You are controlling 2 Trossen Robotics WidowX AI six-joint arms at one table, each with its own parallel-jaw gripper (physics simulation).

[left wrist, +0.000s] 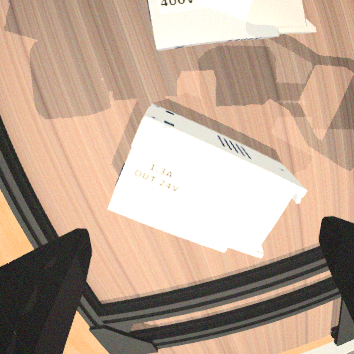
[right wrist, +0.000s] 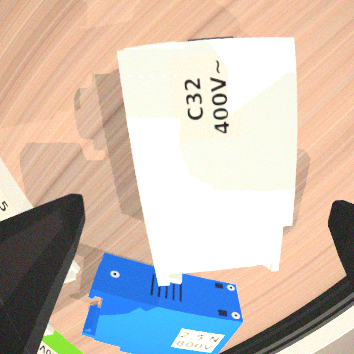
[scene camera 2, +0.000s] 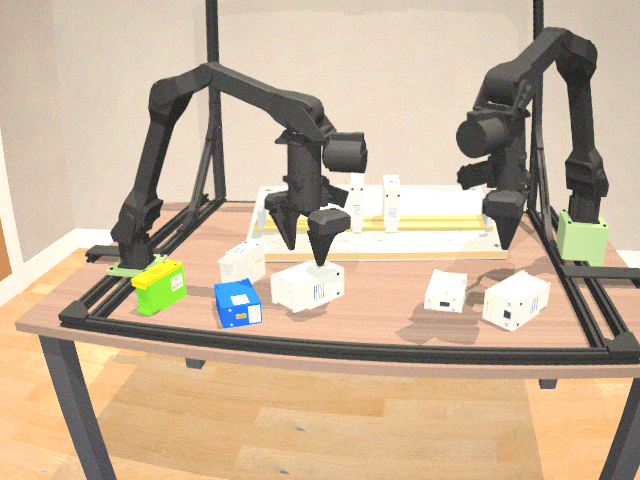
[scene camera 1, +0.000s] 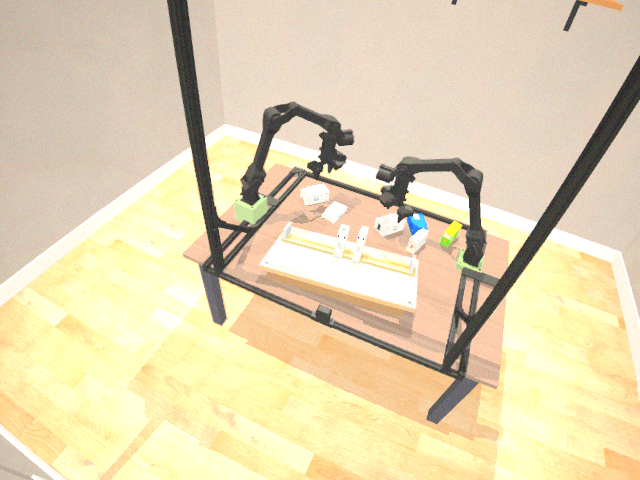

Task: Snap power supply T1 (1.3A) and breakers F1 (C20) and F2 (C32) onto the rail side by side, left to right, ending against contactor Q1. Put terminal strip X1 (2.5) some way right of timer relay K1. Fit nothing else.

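Frame: origin at the left arm's base, x ahead, y up, z right, level; metres.
Where they show: left gripper, fingertip midpoint: (left wrist: 207, 236) (scene camera 2: 508, 240) (scene camera 1: 322, 176); right gripper, fingertip midpoint: (right wrist: 212, 211) (scene camera 2: 305, 257) (scene camera 1: 392, 215); left arm's base, link origin: (scene camera 2: 583, 218) (scene camera 1: 250, 199); right arm's base, link origin: (scene camera 2: 137, 262) (scene camera 1: 471, 259).
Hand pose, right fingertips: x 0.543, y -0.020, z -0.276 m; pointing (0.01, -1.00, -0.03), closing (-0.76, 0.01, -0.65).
Note:
Each offset is from my right fingertips to the top centre of the thing. "spot": to the spot under its first point. Level surfaces: height alone.
White power supply T1 @[dy -0.024, dx -0.380, dz +0.006 m] (scene camera 1: 314, 194) (scene camera 2: 516, 300) (left wrist: 200, 185) lies flat. White breaker F1 @[dy -0.051, dx -0.250, dz +0.053 m] (scene camera 1: 334, 212) (scene camera 2: 446, 291) (left wrist: 225, 20) lies beside it, its C-rating out of the left wrist view. Breaker F2 @[dy -0.024, dx -0.004, dz -0.003 m] (scene camera 1: 388, 225) (scene camera 2: 308, 285) (right wrist: 220, 155), marked C32, lies on the table. White strip X1 @[dy -0.011, dx +0.138, dz +0.033 m] (scene camera 1: 416, 241) (scene camera 2: 242, 261) lies near it. Two white modules @[dy +0.078, dx -0.109, dz +0.279 m] (scene camera 1: 341, 241) @[spot: dy +0.053, dx -0.031, dz +0.290 m] (scene camera 1: 360, 244) stand apart on the rail @[spot: dy -0.022, dx -0.216, dz +0.327 m] (scene camera 1: 310, 244) (scene camera 2: 439, 225); their labels are unreadable. My left gripper (scene camera 1: 326, 169) (left wrist: 207, 236) is open above T1. My right gripper (scene camera 1: 396, 207) (scene camera 2: 307, 254) (right wrist: 212, 211) is open over F2.
A blue 2.5 N terminal @[dy -0.039, dx +0.103, dz -0.082 m] (scene camera 1: 417, 223) (scene camera 2: 237, 303) (right wrist: 165, 312) lies close by breaker F2. A green and yellow PE terminal @[dy -0.010, dx +0.253, dz -0.092 m] (scene camera 1: 451, 234) (scene camera 2: 161, 289) lies near the right arm's base. The white board @[dy -0.004 m] (scene camera 1: 336, 279) carries the rail. Black frame bars (scene camera 2: 320, 348) border the table.

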